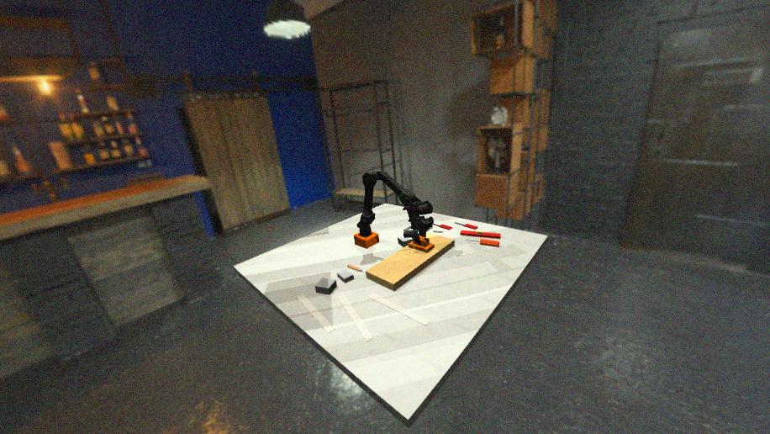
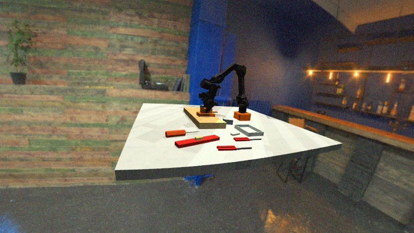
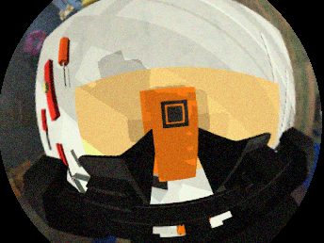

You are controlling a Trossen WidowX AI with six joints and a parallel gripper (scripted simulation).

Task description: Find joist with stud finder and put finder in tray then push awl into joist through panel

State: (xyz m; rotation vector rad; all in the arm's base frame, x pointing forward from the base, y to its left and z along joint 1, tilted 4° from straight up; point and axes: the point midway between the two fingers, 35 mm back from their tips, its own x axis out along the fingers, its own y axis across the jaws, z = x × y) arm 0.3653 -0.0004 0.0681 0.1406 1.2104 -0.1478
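Now: gripper tip 160 mm past the grey tray, 290 mm to the right of it and 50 mm above it. From my gripper tip the other things lie so: awl 230 mm behind, 270 mm to the right, 60 mm below; then orange stud finder 10 mm ahead, 20 mm above; then red level 220 mm ahead, 340 mm to the left, 50 mm below.
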